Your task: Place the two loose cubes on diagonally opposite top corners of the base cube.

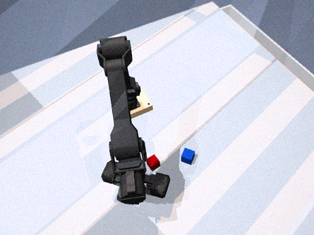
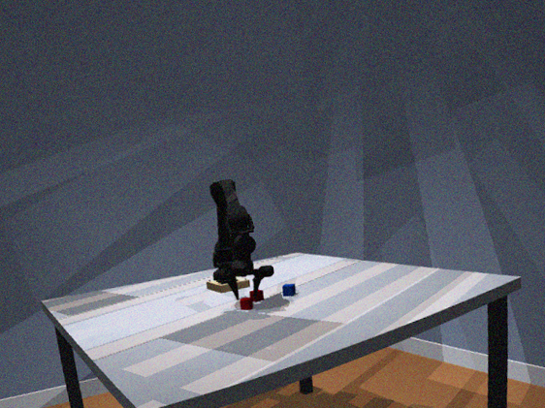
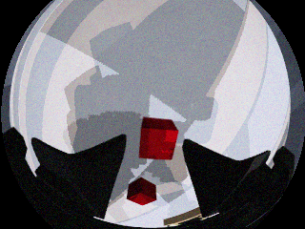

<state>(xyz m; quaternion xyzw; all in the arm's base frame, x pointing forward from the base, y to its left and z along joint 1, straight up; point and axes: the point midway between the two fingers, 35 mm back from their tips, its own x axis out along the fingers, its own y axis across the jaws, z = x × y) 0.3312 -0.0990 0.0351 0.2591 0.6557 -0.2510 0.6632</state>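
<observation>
My gripper tip is 2 cm above the red cube. From my gripper tip the other things lie so: blue cube (4 cm behind, 19 cm to the left, 1 cm below).
</observation>
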